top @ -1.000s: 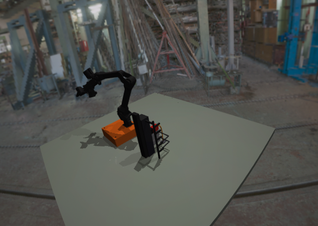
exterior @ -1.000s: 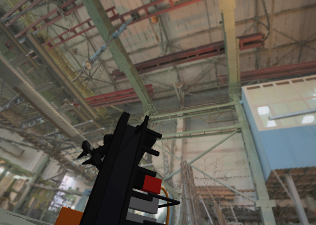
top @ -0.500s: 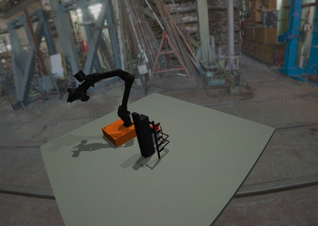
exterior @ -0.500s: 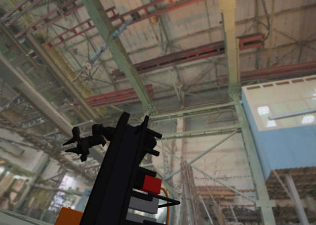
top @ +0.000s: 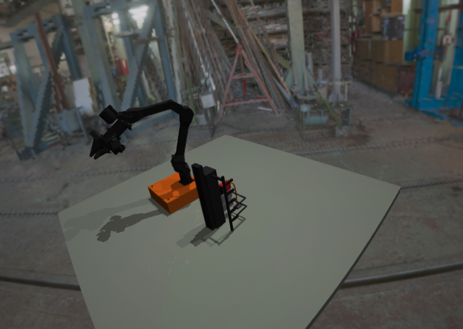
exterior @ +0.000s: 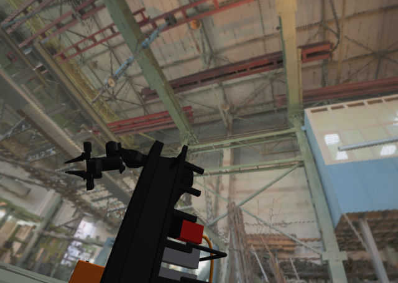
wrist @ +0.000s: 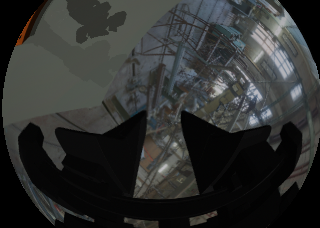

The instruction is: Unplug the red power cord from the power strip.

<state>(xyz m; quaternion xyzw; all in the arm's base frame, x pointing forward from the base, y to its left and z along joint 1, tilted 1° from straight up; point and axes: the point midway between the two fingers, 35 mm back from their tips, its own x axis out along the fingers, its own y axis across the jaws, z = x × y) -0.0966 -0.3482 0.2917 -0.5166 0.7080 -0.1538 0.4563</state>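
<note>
My gripper tip is 400 mm short of the red plug, 380 mm to the right of it and 190 mm above it. The rest, counted from my gripper tip: black power strip: 400 mm ahead, 310 mm to the left, 210 mm below.
</note>
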